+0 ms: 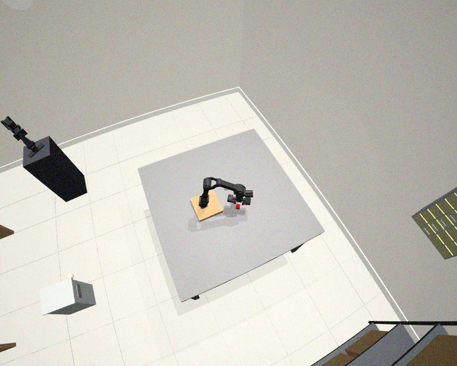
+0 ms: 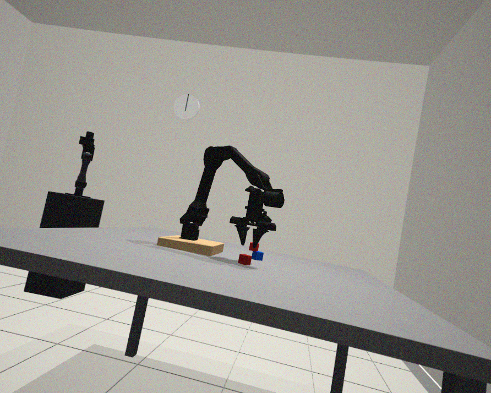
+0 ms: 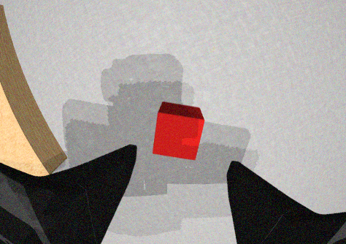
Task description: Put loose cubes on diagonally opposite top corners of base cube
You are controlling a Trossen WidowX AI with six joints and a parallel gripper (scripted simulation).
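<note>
The blue cube is 3 cm ahead of my gripper tip, 21 cm to the left of it and 5 cm below it.
</note>
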